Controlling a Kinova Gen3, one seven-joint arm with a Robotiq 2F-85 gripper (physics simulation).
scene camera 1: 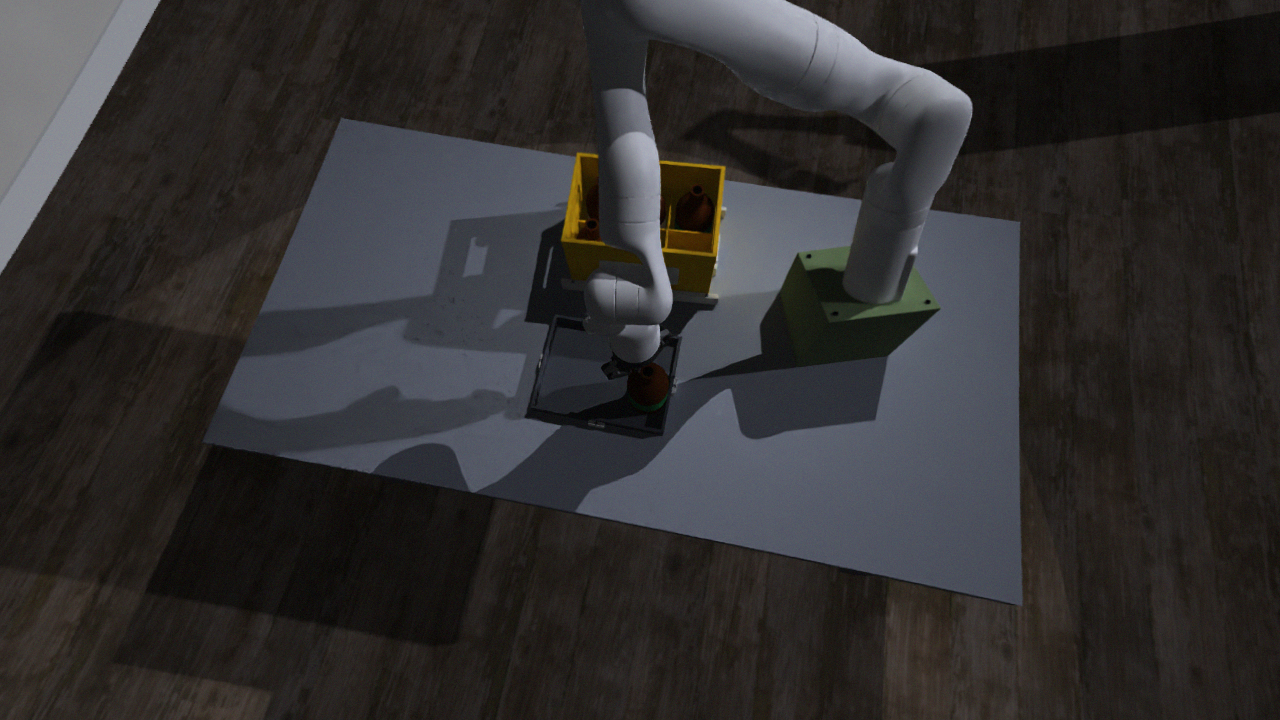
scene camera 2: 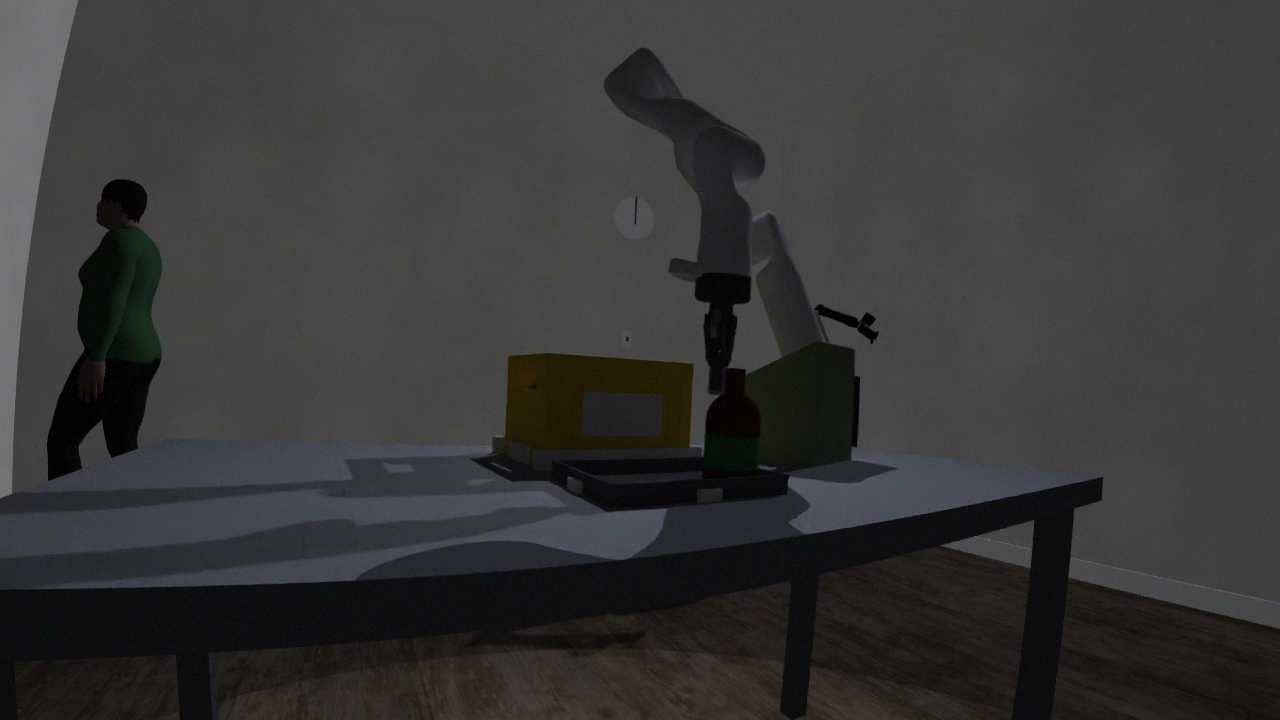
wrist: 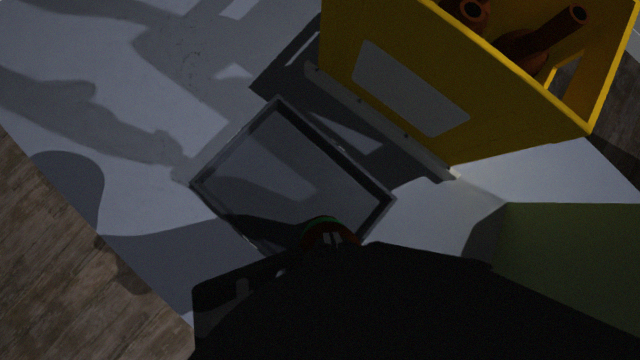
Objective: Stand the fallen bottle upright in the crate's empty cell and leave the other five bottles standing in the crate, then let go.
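Where they show: gripper, between the fingertips: point(scene camera 2: 716, 394) point(wrist: 331, 243); arm's base, origin of its link: point(scene camera 1: 871, 284) point(scene camera 2: 807, 359).
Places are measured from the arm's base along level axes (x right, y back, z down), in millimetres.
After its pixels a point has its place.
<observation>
The loose brown bottle with a green band point(scene camera 1: 647, 388) @[x -236, y -325, z 75 mm] point(scene camera 2: 733, 422) @[x -247, y -349, z 108 mm] point(wrist: 315, 233) @[x -207, y -361, z 92 mm] stands upright in the shallow dark tray point(scene camera 1: 534, 385) @[x -250, y -537, z 172 mm] point(scene camera 2: 666, 491) @[x -290, y -467, z 183 mm] point(wrist: 332, 145) @[x -102, y -421, z 172 mm], at its right end in scene camera 1. My gripper point(scene camera 2: 716, 383) @[x -202, y -347, z 73 mm] point(wrist: 331, 243) @[x -202, y -347, z 73 mm] points down with its fingers shut and nothing between them. Its tips are by the bottle's neck, at neck height; whether they touch is unclear. The yellow crate point(scene camera 1: 586, 261) @[x -18, y -492, z 90 mm] point(scene camera 2: 544, 402) @[x -12, y -530, z 97 mm] point(wrist: 345, 35) @[x -18, y -492, z 91 mm] stands behind the tray. Brown bottles point(scene camera 1: 694, 209) @[x 123, y -318, z 71 mm] point(wrist: 522, 47) @[x 122, y -328, z 74 mm] stand inside it; the arm hides some. Its front right cell point(scene camera 1: 691, 240) @[x 93, y -313, z 132 mm] looks empty.
The green base block point(scene camera 1: 836, 313) @[x -76, y -54, z -24 mm] point(scene camera 2: 801, 407) @[x -70, y -74, z 92 mm] point(wrist: 565, 250) @[x -6, y -98, z 111 mm] carrying the arm stands right of the tray and crate. The crate rests on a pale base point(scene camera 2: 617, 454) @[x -20, y -409, z 176 mm] close behind the tray. The grey table point(scene camera 1: 832, 483) @[x -299, y 30, z 197 mm] lies under everything. A person point(scene camera 2: 120, 295) stands in the background.
</observation>
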